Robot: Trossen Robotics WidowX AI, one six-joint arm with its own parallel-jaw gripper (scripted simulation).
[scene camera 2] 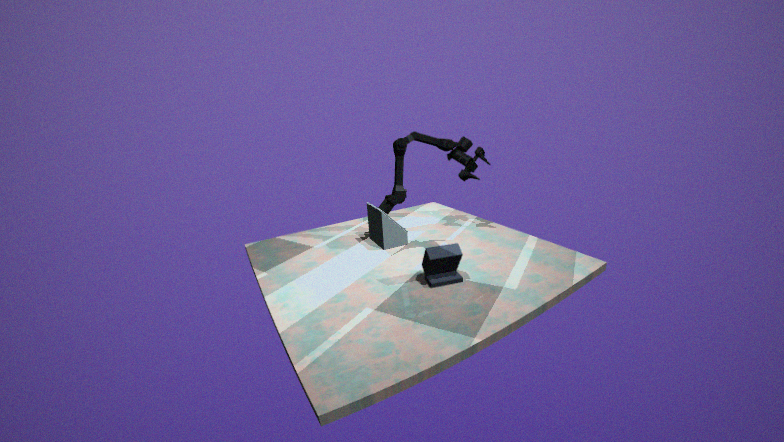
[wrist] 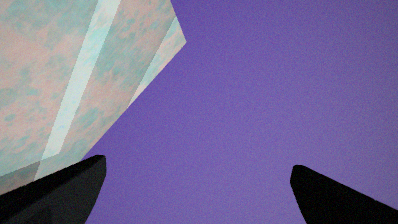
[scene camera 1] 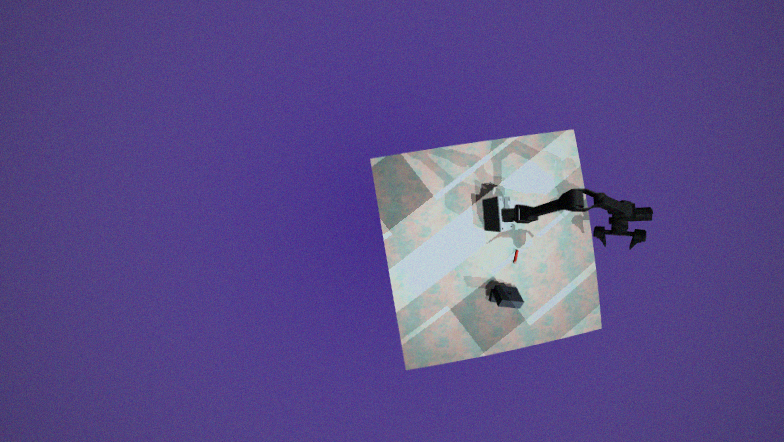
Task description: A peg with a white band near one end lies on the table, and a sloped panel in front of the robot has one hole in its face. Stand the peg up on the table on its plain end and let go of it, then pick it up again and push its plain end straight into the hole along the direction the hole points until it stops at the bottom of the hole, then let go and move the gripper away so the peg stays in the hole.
Note:
My gripper [wrist: 200, 168] is open, holding nothing. Further things: a sloped panel [scene camera 2: 446, 258].

